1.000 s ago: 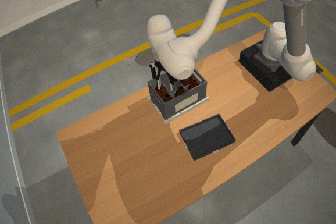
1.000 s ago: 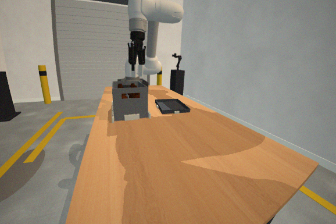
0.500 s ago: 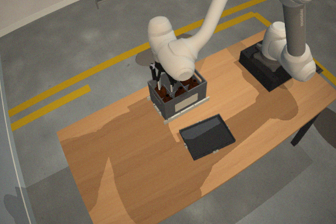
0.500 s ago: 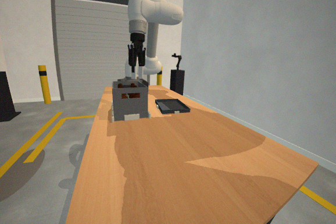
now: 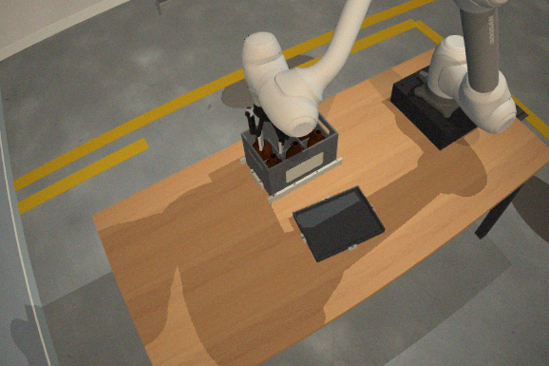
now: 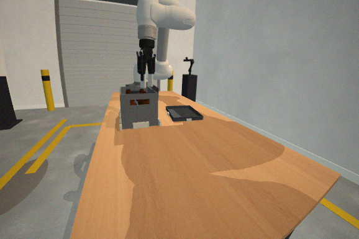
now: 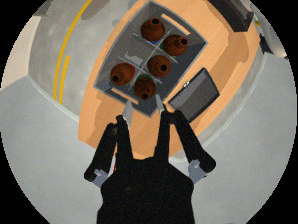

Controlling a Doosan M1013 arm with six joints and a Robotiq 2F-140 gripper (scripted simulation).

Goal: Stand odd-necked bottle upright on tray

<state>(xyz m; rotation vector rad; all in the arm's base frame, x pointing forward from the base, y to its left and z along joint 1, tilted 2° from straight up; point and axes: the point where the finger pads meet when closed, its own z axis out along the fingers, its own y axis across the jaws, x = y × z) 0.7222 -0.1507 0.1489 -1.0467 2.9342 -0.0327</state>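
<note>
The glass bottle lies 90 mm behind my hand, 10 mm to the left of it and 140 mm below it. The rest, counted from my hand: dark tray (60 mm behind, 270 mm to the left, 220 mm below); grey crate (100 mm behind, 30 mm to the right, 150 mm below).
</note>
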